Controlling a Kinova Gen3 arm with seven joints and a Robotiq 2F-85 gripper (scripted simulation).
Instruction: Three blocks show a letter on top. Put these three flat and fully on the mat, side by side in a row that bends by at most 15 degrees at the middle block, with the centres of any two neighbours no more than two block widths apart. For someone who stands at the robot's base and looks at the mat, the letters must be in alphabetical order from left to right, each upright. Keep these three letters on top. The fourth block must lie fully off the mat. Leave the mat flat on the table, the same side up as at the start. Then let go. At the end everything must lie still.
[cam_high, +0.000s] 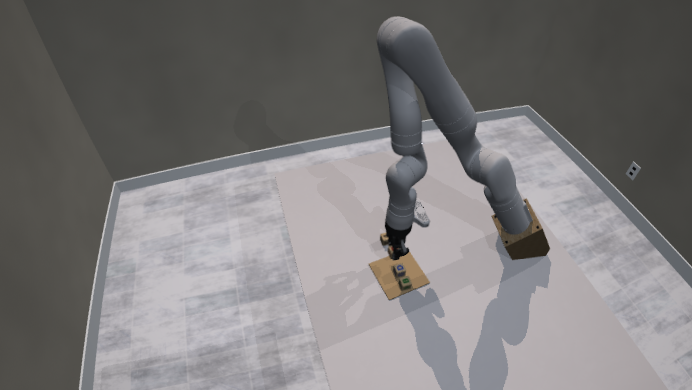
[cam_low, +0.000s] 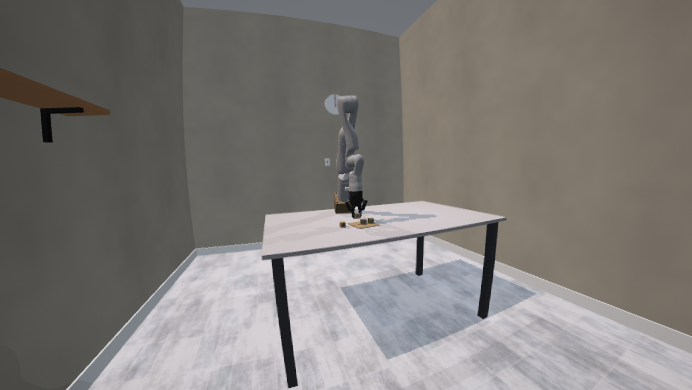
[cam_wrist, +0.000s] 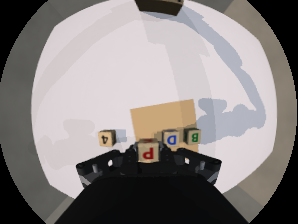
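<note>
The tan mat lies 10 mm behind my hand, 40 mm to the left of it and 60 mm below it. From my hand the other things lie so: block 10 mm behind, 80 mm to the right, 50 mm below.
</note>
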